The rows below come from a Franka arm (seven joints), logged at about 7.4 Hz.
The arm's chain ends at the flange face. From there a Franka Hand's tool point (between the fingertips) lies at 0.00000 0.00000 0.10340 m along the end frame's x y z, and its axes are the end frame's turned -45 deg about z.
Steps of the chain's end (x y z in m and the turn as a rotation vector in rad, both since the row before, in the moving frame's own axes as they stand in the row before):
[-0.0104, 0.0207, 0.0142, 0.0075, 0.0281, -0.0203]
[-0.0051, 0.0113, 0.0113, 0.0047, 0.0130, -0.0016]
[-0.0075, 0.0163, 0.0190, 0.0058, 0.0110, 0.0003]
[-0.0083, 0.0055, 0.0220, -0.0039, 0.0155, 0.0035]
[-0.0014, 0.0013, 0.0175, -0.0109, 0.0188, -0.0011]
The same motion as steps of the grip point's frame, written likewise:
[-0.0194, 0.0088, 0.0142, -0.0146, 0.0252, -0.0203]
[-0.0103, 0.0050, 0.0113, -0.0059, 0.0125, -0.0016]
[-0.0156, 0.0066, 0.0190, -0.0037, 0.0119, 0.0003]
[-0.0089, -0.0006, 0.0220, -0.0137, 0.0082, 0.0035]
[-0.0013, 0.0021, 0.0175, -0.0210, 0.0056, -0.0011]

